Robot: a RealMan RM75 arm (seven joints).
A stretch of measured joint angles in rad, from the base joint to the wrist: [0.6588, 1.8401, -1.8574, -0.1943, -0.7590, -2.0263, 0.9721]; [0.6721, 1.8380, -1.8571, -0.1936, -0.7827, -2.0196, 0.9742]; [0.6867, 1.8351, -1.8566, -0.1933, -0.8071, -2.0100, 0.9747]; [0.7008, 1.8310, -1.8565, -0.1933, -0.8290, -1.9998, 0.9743]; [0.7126, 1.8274, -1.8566, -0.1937, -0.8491, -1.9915, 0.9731]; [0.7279, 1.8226, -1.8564, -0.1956, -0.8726, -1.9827, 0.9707]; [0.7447, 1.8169, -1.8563, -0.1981, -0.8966, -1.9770, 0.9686]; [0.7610, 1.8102, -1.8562, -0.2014, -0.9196, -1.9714, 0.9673]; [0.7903, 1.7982, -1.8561, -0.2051, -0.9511, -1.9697, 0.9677]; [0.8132, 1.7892, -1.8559, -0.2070, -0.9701, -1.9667, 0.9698]
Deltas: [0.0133, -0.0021, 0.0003, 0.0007, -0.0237, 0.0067, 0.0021]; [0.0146, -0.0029, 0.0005, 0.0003, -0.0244, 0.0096, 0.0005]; [0.0141, -0.0041, 0.0001, 0.0000, -0.0219, 0.0102, -0.0004]; [0.0118, -0.0036, -0.0001, -0.0004, -0.0201, 0.0083, -0.0012]; [0.0153, -0.0048, 0.0002, -0.0019, -0.0235, 0.0088, -0.0024]; [0.0168, -0.0057, 0.0001, -0.0025, -0.0240, 0.0057, -0.0021]; [0.0163, -0.0067, 0.0001, -0.0033, -0.0230, 0.0056, -0.0013]; [0.0293, -0.0120, 0.0001, -0.0037, -0.0315, 0.0017, 0.0004]; [0.0229, -0.0090, 0.0002, -0.0019, -0.0190, 0.0030, 0.0021]
